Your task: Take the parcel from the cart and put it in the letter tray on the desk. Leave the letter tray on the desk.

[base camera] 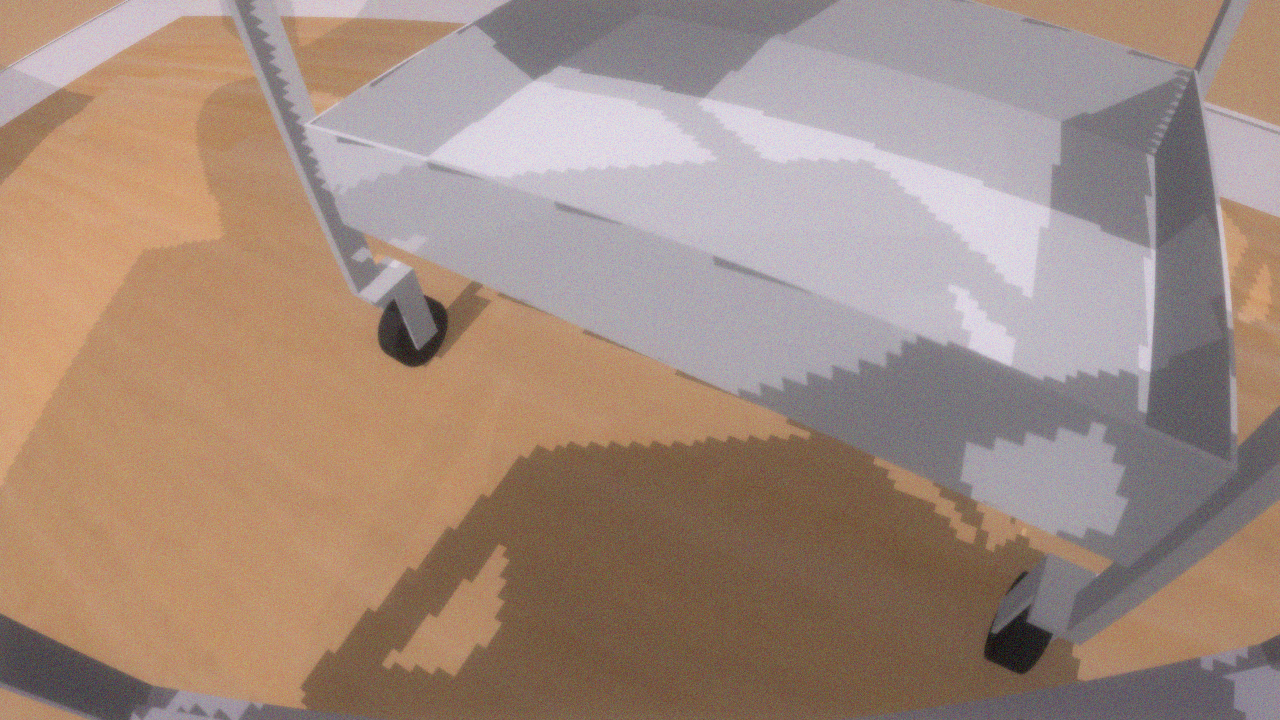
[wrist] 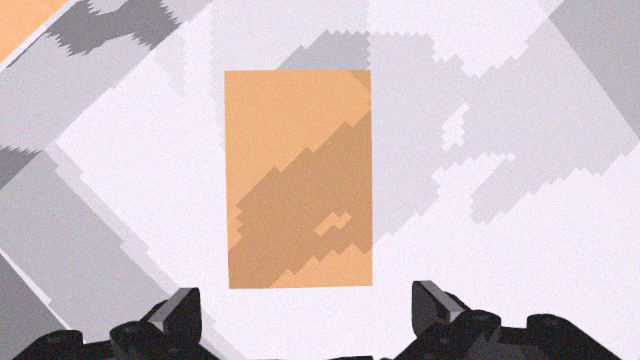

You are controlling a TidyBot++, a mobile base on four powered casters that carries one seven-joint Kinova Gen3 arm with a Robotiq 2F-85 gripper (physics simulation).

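The parcel, an orange-tan rectangle, lies flat on the white-grey tray surface of the cart in the wrist view, its long side running up and down the view. My gripper is open and empty, with its fingertips at the bottom of the wrist view. The parcel lies ahead of the fingertips, a little left of the midline between them, and is not between them. In the base camera view the lower tray of the cart shows, and the parcel does not show there. The letter tray and the desk do not show in either view.
The cart's raised rim runs along the left in the wrist view. In the base camera view the cart's legs slant up at both sides, above black caster wheels on the wooden floor. Dark shadows fall across the floor.
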